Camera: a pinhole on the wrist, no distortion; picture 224 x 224 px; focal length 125.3 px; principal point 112.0 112.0 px. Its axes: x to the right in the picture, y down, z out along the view. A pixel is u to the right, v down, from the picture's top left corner.
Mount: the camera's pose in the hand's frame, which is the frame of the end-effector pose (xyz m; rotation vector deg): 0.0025 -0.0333 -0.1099 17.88 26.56 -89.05
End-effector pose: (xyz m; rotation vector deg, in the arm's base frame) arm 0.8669 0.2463 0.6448 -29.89 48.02 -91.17
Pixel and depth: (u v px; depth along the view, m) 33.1 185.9 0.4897
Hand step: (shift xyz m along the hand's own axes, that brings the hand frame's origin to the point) 0.3458 0.0075 0.4367
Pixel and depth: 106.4 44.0 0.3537
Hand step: -0.1569 -0.1878 0.2261
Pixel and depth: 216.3 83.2 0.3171
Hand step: -0.0534 -0.4163 0.0505
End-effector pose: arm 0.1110 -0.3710 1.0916 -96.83 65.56 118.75
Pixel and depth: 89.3 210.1 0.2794
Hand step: 0.2468 -0.1201 0.1376
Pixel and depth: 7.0 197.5 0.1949
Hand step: 0.1588 0.0188 0.1250
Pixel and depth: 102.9 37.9 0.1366
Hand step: -0.0655 -0.0896 0.0223
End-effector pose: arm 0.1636 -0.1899 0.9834 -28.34 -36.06 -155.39
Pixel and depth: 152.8 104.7 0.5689
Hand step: 0.0115 -0.4661 0.3044
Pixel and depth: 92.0 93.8 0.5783
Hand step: -0.0266 -0.2264 0.4486
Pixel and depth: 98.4 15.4 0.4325
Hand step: -0.2895 -0.1983 0.3236
